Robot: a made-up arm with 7 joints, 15 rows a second.
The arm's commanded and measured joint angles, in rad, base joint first. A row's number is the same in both.
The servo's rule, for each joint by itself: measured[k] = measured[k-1] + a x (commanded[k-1-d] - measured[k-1]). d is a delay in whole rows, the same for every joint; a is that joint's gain. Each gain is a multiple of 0.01, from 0.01 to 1. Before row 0 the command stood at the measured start. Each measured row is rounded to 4 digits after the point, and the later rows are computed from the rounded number. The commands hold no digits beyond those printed.
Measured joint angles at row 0:
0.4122 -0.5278 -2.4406 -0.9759 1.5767 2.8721 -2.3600
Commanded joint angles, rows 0 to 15:
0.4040 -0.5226 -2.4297 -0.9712 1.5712 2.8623 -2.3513
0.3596 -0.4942 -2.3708 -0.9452 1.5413 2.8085 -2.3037
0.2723 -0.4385 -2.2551 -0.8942 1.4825 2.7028 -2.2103
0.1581 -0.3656 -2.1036 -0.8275 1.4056 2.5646 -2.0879
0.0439 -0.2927 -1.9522 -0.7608 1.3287 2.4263 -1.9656
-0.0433 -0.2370 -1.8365 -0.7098 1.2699 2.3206 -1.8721
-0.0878 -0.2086 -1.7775 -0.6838 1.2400 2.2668 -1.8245
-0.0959 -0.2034 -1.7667 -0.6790 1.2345 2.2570 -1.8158
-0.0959 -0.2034 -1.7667 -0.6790 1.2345 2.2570 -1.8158
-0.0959 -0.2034 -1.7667 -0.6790 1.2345 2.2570 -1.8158
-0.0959 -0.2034 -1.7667 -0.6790 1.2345 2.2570 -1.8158
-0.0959 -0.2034 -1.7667 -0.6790 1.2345 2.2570 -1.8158
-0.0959 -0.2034 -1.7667 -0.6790 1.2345 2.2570 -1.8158
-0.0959 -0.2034 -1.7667 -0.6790 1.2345 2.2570 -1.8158
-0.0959 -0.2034 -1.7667 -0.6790 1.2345 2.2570 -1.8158
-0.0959 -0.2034 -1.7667 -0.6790 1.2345 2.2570 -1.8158
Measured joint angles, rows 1 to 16:
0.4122 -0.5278 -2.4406 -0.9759 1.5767 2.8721 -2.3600
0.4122 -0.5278 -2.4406 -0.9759 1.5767 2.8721 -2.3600
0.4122 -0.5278 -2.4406 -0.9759 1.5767 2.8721 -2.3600
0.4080 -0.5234 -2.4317 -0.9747 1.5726 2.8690 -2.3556
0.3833 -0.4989 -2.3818 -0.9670 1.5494 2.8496 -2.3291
0.3267 -0.4482 -2.2779 -0.9481 1.4999 2.8026 -2.2685
0.2407 -0.3788 -2.1350 -0.9167 1.4301 2.7264 -2.1764
0.1403 -0.3065 -1.9851 -0.8762 1.3551 2.6304 -2.0689
0.0467 -0.2481 -1.8632 -0.8329 1.2921 2.5313 -1.9685
-0.0219 -0.2149 -1.7929 -0.7941 1.2535 2.4467 -1.8951
-0.0596 -0.2052 -1.7714 -0.7642 1.2394 2.3860 -1.8547
-0.0781 -0.2037 -1.7675 -0.7420 1.2358 2.3447 -1.8349
-0.0872 -0.2034 -1.7668 -0.7256 1.2348 2.3166 -1.8252
-0.0916 -0.2034 -1.7667 -0.7135 1.2346 2.2975 -1.8204
-0.0938 -0.2034 -1.7667 -0.7045 1.2345 2.2845 -1.8181
-0.0949 -0.2034 -1.7667 -0.6979 1.2345 2.2757 -1.8169
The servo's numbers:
d 3
a 0.51 0.84 0.82 0.26 0.74 0.32 0.51

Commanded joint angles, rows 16 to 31:
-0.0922 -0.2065 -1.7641 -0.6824 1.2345 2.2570 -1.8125
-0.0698 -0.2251 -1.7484 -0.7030 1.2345 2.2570 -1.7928
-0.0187 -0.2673 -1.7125 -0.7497 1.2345 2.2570 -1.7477
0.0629 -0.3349 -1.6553 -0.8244 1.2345 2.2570 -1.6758
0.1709 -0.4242 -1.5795 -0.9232 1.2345 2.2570 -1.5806
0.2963 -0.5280 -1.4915 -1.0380 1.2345 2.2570 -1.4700
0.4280 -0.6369 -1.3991 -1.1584 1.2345 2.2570 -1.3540
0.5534 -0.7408 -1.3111 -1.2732 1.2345 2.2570 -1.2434
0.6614 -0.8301 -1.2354 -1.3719 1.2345 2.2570 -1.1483
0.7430 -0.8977 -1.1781 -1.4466 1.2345 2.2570 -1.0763
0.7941 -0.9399 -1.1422 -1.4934 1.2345 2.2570 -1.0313
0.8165 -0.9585 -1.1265 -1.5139 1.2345 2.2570 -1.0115
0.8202 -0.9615 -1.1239 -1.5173 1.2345 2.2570 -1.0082
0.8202 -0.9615 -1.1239 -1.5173 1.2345 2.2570 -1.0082
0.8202 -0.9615 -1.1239 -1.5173 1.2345 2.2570 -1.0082
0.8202 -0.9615 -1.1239 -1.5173 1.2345 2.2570 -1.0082
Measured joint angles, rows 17 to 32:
-0.0954 -0.2034 -1.7667 -0.6930 1.2345 2.2697 -1.8163
-0.0957 -0.2034 -1.7667 -0.6894 1.2345 2.2656 -1.8160
-0.0958 -0.2034 -1.7667 -0.6867 1.2345 2.2628 -1.8159
-0.0940 -0.2060 -1.7646 -0.6856 1.2345 2.2609 -1.8142
-0.0817 -0.2220 -1.7513 -0.6901 1.2345 2.2597 -1.8033
-0.0496 -0.2601 -1.7195 -0.7056 1.2345 2.2588 -1.7749
0.0078 -0.3229 -1.6669 -0.7365 1.2345 2.2582 -1.7244
0.0910 -0.4080 -1.5952 -0.7850 1.2345 2.2578 -1.6511
0.1957 -0.5088 -1.5102 -0.8508 1.2345 2.2575 -1.5587
0.3142 -0.6164 -1.4191 -0.9308 1.2345 2.2573 -1.4543
0.4362 -0.7209 -1.3305 -1.0198 1.2345 2.2572 -1.3467
0.5511 -0.8126 -1.2525 -1.1113 1.2345 2.2571 -1.2455
0.6490 -0.8841 -1.1915 -1.1985 1.2345 2.2571 -1.1592
0.7230 -0.9310 -1.1511 -1.2752 1.2345 2.2571 -1.0940
0.7707 -0.9541 -1.1309 -1.3373 1.2345 2.2571 -1.0519
0.7959 -0.9603 -1.1252 -1.3841 1.2345 2.2571 -1.0296

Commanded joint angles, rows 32 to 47:
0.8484 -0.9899 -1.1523 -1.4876 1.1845 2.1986 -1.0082
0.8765 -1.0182 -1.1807 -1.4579 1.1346 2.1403 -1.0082
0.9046 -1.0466 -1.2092 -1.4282 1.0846 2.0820 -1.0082
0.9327 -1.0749 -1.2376 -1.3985 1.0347 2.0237 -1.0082
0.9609 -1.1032 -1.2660 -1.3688 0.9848 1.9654 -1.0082
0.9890 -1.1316 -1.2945 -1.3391 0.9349 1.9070 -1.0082
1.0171 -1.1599 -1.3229 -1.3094 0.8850 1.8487 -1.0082
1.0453 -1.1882 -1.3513 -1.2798 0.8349 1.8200 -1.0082
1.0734 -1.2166 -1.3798 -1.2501 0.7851 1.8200 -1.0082
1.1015 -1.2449 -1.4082 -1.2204 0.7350 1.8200 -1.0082
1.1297 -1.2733 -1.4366 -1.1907 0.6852 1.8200 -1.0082
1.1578 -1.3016 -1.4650 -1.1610 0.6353 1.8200 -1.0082
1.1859 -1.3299 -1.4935 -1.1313 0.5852 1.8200 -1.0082
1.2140 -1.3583 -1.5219 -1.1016 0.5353 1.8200 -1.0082
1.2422 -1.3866 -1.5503 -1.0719 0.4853 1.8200 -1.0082
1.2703 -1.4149 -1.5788 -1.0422 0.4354 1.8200 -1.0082
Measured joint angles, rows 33 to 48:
0.8083 -0.9613 -1.1241 -1.4187 1.2345 2.2571 -1.0187
0.8144 -0.9615 -1.1239 -1.4443 1.2345 2.2571 -1.0133
0.8174 -0.9615 -1.1239 -1.4633 1.2345 2.2571 -1.0107
0.8332 -0.9854 -1.1472 -1.4696 1.1975 2.2384 -1.0094
0.8553 -1.0130 -1.1747 -1.4666 1.1510 2.2070 -1.0088
0.8804 -1.0412 -1.2030 -1.4566 1.1019 2.1670 -1.0085
0.9071 -1.0695 -1.2314 -1.4415 1.0522 2.1211 -1.0083
0.9345 -1.0978 -1.2598 -1.4226 1.0023 2.0713 -1.0082
0.9623 -1.1262 -1.2883 -1.4009 0.9524 2.0187 -1.0082
0.9902 -1.1545 -1.3167 -1.3771 0.9025 1.9643 -1.0082
1.0183 -1.1828 -1.3451 -1.3518 0.8525 1.9181 -1.0082
1.0464 -1.2112 -1.3736 -1.3254 0.8026 1.8867 -1.0082
1.0745 -1.2395 -1.4020 -1.2981 0.7526 1.8654 -1.0082
1.1027 -1.2679 -1.4304 -1.2702 0.7027 1.8509 -1.0082
1.1308 -1.2962 -1.4588 -1.2418 0.6528 1.8410 -1.0082
1.1589 -1.3245 -1.4873 -1.2131 0.6028 1.8343 -1.0082

